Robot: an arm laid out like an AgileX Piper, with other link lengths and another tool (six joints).
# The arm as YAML. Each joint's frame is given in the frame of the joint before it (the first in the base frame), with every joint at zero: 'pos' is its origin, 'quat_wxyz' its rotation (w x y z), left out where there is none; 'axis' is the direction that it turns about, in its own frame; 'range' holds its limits. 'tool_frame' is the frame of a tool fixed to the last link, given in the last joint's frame.
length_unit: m
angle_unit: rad
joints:
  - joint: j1
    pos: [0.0, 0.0, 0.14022]
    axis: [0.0, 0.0, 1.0]
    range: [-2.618, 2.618]
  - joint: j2
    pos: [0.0, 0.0, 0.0]
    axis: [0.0, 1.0, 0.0]
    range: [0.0, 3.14]
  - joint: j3
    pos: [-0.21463, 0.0, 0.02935]
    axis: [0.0, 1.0, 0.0]
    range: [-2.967, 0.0]
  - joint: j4
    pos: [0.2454, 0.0, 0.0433]
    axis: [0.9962, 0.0, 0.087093]
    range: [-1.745, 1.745]
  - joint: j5
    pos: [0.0, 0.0, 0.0]
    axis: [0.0, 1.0, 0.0]
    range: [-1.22, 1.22]
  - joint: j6
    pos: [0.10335, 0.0, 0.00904]
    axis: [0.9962, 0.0, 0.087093]
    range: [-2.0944, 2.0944]
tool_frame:
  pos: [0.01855, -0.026, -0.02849]
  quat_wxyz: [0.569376, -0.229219, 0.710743, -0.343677]
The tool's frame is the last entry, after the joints.
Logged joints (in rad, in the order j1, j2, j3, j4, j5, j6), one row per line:
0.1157, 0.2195, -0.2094, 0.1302, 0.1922, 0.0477
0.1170, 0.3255, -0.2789, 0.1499, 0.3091, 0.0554
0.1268, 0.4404, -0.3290, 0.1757, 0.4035, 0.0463
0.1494, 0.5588, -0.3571, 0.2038, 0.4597, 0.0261
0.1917, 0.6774, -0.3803, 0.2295, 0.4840, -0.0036
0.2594, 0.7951, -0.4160, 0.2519, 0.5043, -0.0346
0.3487, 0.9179, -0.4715, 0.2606, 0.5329, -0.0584
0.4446, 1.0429, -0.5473, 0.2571, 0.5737, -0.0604
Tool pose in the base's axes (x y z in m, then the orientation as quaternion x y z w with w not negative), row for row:
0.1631, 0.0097, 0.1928, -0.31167, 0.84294, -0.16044, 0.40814
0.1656, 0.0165, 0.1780, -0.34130, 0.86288, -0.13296, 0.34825
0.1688, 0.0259, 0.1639, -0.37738, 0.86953, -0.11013, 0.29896
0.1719, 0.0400, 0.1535, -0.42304, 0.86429, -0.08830, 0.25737
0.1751, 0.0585, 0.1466, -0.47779, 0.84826, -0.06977, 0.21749
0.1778, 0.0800, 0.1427, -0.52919, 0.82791, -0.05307, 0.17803
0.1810, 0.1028, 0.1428, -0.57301, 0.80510, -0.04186, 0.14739
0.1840, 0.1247, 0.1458, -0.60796, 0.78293, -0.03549, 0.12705
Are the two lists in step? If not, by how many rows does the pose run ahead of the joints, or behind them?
The pose runs 2 rows ahead of the joints: the pose in row i belongs to the joints in row i + 2.
